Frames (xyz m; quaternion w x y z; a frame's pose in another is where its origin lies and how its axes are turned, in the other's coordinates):
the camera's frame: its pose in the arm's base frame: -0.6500 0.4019 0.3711 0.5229 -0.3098 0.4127 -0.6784
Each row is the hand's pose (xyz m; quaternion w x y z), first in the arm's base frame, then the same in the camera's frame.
Working: the arm's base frame: its pose in the camera's frame: 0.2224 0.6682 0.4752 0.5229 0.3098 -0.4127 0.6784

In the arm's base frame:
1: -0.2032 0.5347 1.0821 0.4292 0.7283 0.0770 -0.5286
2: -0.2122 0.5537 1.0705 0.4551 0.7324 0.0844 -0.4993
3: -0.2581 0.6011 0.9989 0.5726 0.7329 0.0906 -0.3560
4: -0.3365 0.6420 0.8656 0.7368 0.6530 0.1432 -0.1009
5: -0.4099 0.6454 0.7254 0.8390 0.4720 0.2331 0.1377
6: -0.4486 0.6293 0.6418 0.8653 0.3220 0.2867 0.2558
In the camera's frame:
1: -0.2529 -0.4407 0.6816 0.3892 0.6797 0.5210 0.3392
2: -0.2687 -0.4367 0.6641 0.3847 0.6728 0.5079 0.3761
3: -0.3017 -0.3995 0.5803 0.3513 0.6461 0.4186 0.5329
4: -0.3192 -0.3219 0.4416 0.3105 0.5142 0.2451 0.7610
5: -0.3017 -0.2316 0.3127 0.2953 0.2918 0.0532 0.9082
6: -0.2751 -0.1735 0.2444 0.2975 0.1364 -0.0680 0.9425

